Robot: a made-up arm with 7 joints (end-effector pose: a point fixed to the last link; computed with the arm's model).
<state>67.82 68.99 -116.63 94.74 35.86 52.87 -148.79</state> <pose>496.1 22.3 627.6 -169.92 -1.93 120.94</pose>
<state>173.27 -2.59 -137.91 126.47 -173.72 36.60 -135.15</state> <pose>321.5 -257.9 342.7 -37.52 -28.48 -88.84</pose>
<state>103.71 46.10 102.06 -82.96 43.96 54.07 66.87</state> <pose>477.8 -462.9 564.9 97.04 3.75 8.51</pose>
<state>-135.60 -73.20 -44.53 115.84 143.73 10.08 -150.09</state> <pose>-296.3 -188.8 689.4 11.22 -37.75 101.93</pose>
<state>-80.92 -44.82 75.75 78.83 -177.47 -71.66 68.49</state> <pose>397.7 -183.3 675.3 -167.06 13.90 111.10</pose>
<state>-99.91 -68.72 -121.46 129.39 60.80 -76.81 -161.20</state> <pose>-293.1 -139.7 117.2 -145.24 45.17 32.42</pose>
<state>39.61 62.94 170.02 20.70 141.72 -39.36 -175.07</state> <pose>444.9 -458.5 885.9 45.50 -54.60 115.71</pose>
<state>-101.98 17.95 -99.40 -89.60 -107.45 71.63 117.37</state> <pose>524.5 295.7 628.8 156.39 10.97 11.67</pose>
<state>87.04 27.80 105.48 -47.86 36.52 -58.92 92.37</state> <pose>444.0 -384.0 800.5 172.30 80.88 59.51</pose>
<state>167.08 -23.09 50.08 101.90 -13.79 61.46 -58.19</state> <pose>-329.2 326.4 594.7 -154.36 56.87 -61.76</pose>
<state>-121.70 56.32 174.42 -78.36 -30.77 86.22 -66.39</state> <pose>-424.9 589.4 191.4 -1.64 -68.20 -10.35</pose>
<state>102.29 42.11 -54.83 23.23 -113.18 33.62 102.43</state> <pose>5.3 -691.3 897.9 51.20 -3.67 -88.15</pose>
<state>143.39 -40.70 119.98 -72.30 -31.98 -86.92 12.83</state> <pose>360.3 -309.9 773.8 -150.38 26.96 -2.01</pose>
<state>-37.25 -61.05 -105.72 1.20 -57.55 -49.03 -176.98</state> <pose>-527.3 -434.0 815.6 86.38 -15.68 -54.12</pose>
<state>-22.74 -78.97 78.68 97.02 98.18 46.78 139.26</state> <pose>-19.0 -577.0 457.6 -152.84 -8.85 -27.70</pose>
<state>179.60 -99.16 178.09 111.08 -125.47 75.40 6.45</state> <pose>14.4 92.3 -153.4 -152.89 -16.86 111.03</pose>
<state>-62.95 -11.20 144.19 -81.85 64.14 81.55 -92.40</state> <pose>-206.6 467.5 810.0 145.06 -13.44 -106.97</pose>
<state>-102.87 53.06 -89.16 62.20 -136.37 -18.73 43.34</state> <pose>-598.6 352.0 652.5 157.60 13.28 -123.88</pose>
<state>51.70 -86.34 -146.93 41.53 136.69 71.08 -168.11</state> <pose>-323.0 721.7 160.2 22.11 -10.02 35.83</pose>
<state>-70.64 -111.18 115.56 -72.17 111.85 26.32 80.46</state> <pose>-685.6 -274.8 407.9 -147.03 -54.85 -159.04</pose>
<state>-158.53 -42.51 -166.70 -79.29 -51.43 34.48 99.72</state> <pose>-123.7 175.5 1055.9 114.98 -39.68 175.39</pose>
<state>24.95 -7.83 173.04 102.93 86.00 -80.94 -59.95</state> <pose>-500.1 106.9 513.0 -13.08 7.25 179.82</pose>
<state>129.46 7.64 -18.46 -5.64 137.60 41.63 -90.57</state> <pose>-89.9 43.1 1213.9 81.17 13.79 127.29</pose>
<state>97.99 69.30 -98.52 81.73 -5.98 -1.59 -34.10</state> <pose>452.5 -457.7 530.5 120.84 36.37 29.00</pose>
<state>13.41 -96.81 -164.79 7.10 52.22 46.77 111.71</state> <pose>-842.4 254.1 207.8 -175.13 10.46 -179.03</pose>
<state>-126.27 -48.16 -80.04 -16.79 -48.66 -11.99 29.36</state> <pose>496.6 -351.7 928.2 57.57 -75.55 178.14</pose>
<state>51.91 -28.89 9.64 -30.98 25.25 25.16 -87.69</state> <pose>-400.2 526.9 893.9 106.53 -58.23 -91.18</pose>
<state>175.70 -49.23 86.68 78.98 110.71 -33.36 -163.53</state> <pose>182.1 530.9 656.9 95.26 34.80 142.70</pose>
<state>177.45 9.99 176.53 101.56 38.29 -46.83 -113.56</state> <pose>414.8 82.3 691.2 64.51 29.03 31.70</pose>
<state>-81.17 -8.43 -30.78 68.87 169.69 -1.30 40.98</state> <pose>-251.0 405.1 910.4 129.57 1.99 171.94</pose>
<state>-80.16 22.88 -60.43 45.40 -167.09 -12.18 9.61</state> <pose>-290.0 514.4 920.3 151.83 -23.52 -163.90</pose>
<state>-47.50 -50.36 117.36 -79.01 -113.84 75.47 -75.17</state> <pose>-414.3 250.6 816.0 20.81 6.78 -13.42</pose>
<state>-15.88 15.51 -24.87 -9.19 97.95 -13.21 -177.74</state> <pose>113.3 26.1 1218.3 65.56 -19.63 50.81</pose>
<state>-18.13 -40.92 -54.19 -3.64 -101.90 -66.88 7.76</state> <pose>-470.0 -195.6 996.2 104.32 -46.68 85.98</pose>
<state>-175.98 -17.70 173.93 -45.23 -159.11 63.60 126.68</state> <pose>-275.9 -0.7 1134.2 -161.26 -50.84 -151.80</pose>
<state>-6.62 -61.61 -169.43 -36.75 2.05 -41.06 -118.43</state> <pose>-428.8 -102.9 1028.4 49.29 -29.71 -121.94</pose>
